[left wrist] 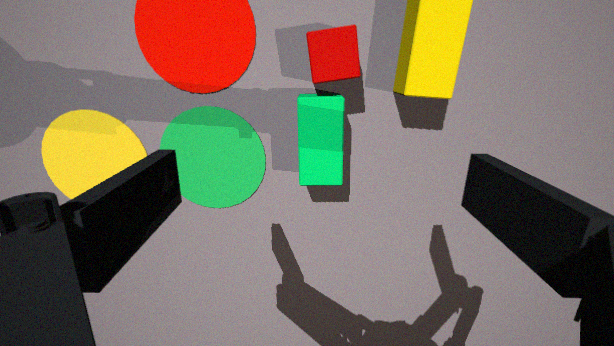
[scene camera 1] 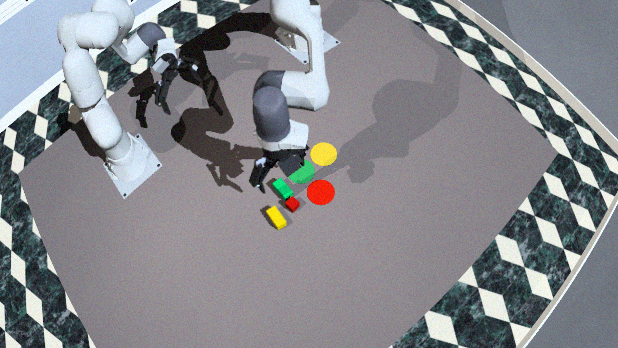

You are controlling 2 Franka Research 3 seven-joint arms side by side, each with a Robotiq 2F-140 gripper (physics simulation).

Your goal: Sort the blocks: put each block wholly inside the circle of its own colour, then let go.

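Note:
The green block [scene camera 1: 282, 188] [left wrist: 321, 125] lies beside the green circle [scene camera 1: 306, 173] [left wrist: 220, 165], outside it. The small red block [scene camera 1: 292, 204] [left wrist: 334, 54] lies close to the green block's end, outside the red circle [scene camera 1: 320, 192] [left wrist: 197, 45]. The yellow block [scene camera 1: 276, 217] [left wrist: 435, 50] lies apart from the yellow circle [scene camera 1: 323, 154] [left wrist: 90, 150]. My left gripper [scene camera 1: 281, 178] [left wrist: 322, 178] is open and empty above the table, near the green block; it hides part of the green circle. My right gripper [scene camera 1: 191, 110] is open and empty, far from the blocks at the upper left.
The right arm's base plate [scene camera 1: 126, 187] is at the left of scene camera 1, and the left arm's base plate [scene camera 1: 330, 44] is at the top. Arm shadows fall across the circles and the green block. The red and green blocks lie very near each other.

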